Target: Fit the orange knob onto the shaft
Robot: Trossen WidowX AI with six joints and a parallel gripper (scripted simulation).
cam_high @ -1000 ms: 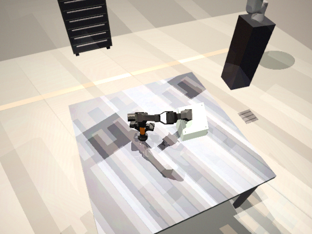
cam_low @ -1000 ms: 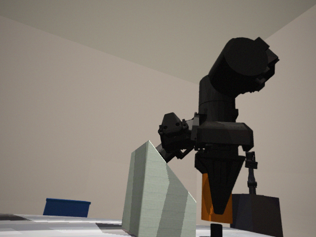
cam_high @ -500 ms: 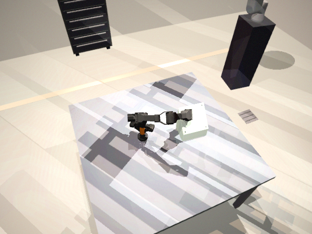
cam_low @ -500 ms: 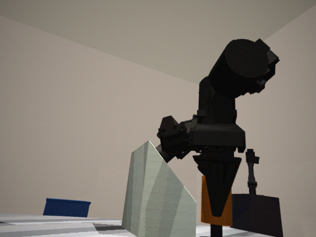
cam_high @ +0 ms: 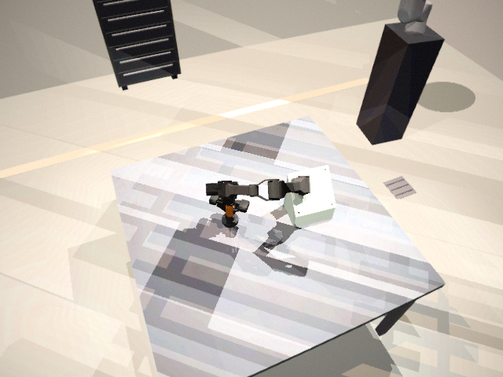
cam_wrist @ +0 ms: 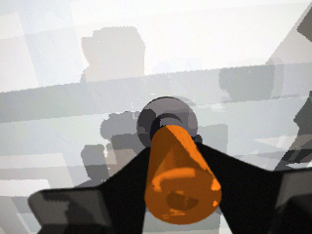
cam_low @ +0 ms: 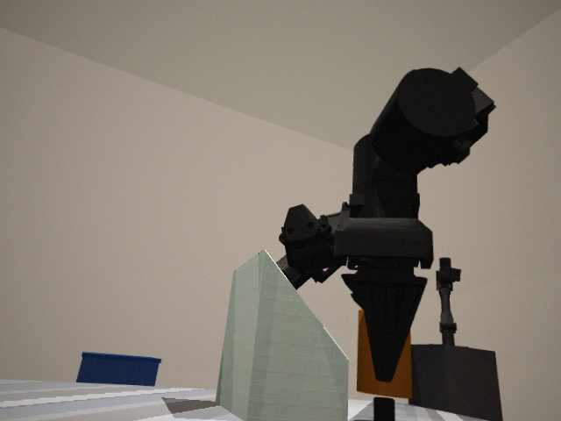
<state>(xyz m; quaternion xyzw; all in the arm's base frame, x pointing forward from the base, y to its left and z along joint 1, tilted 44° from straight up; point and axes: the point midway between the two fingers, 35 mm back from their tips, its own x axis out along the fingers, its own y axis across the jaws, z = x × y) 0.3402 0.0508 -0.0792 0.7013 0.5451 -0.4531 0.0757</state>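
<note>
Now: the orange knob 20 mm above my gripper tip. The rest, counted from my gripper tip: dark pedestal (40 mm below).
</note>
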